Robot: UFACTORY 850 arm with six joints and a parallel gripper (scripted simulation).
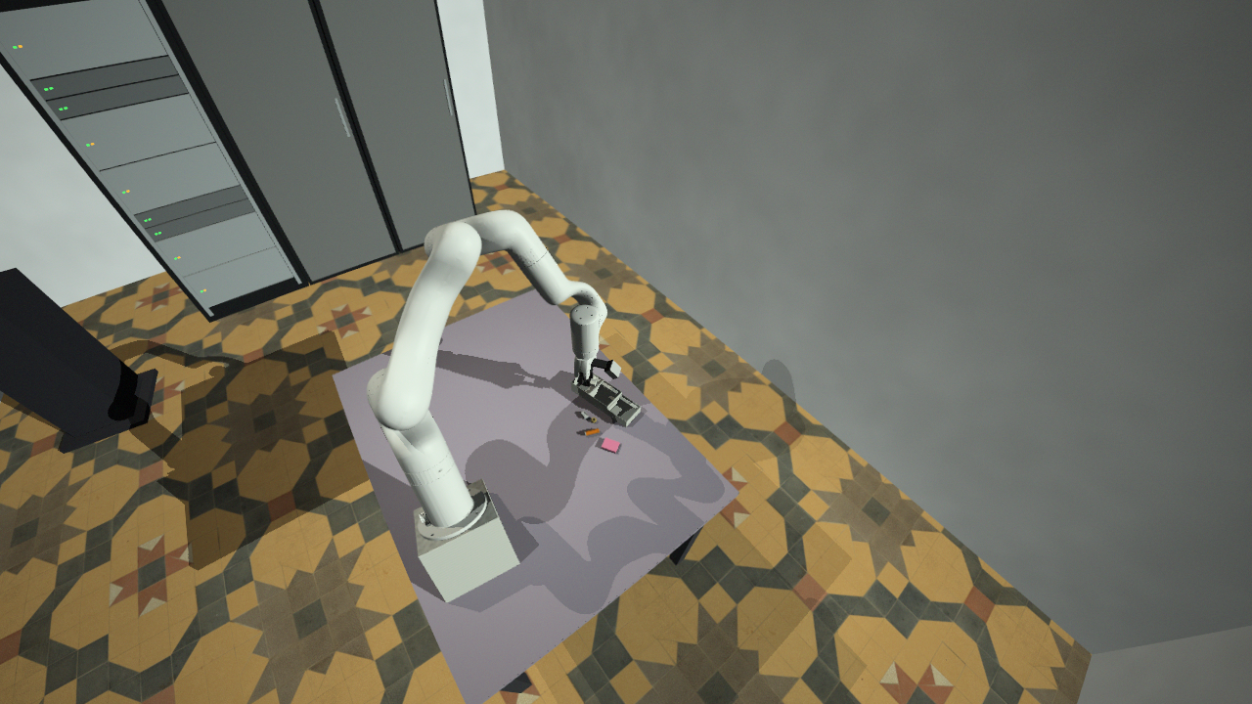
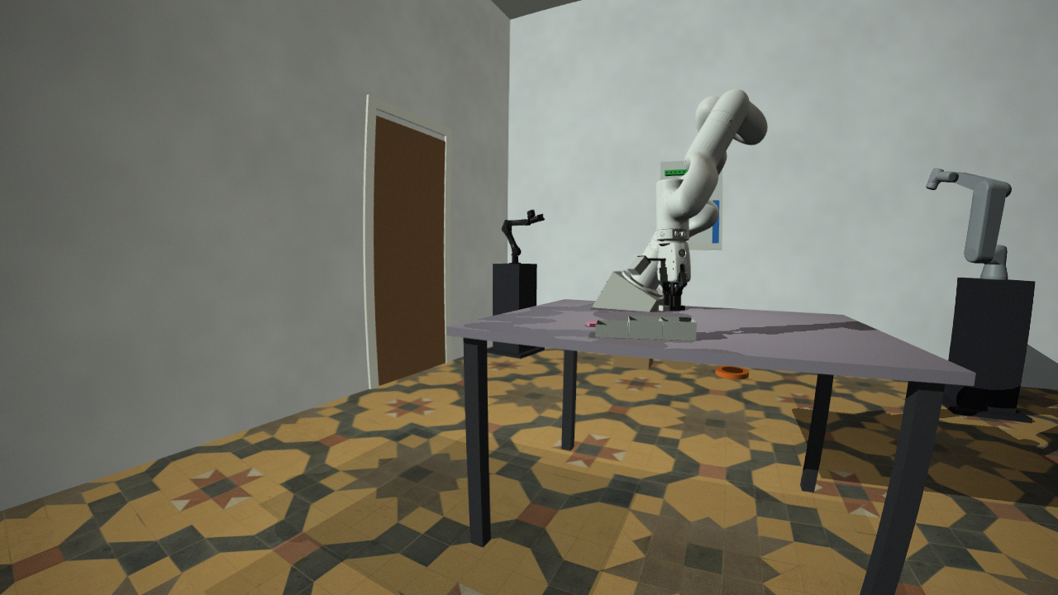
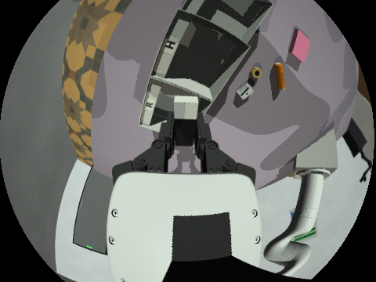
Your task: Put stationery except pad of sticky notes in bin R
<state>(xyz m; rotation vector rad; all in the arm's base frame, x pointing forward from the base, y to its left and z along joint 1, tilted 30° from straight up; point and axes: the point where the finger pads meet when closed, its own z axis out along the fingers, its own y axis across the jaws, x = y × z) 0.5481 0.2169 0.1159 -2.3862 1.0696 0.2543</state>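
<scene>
Now: hand 80 mm to the left of the silver thing, 80 mm above it and 50 mm past it. Round my hand: orange cylinder: 150 mm to the right, 80 mm below, 70 mm behind; eraser: 20 mm below; ring-like thing: 110 mm to the right, 80 mm below, 40 mm behind.
</scene>
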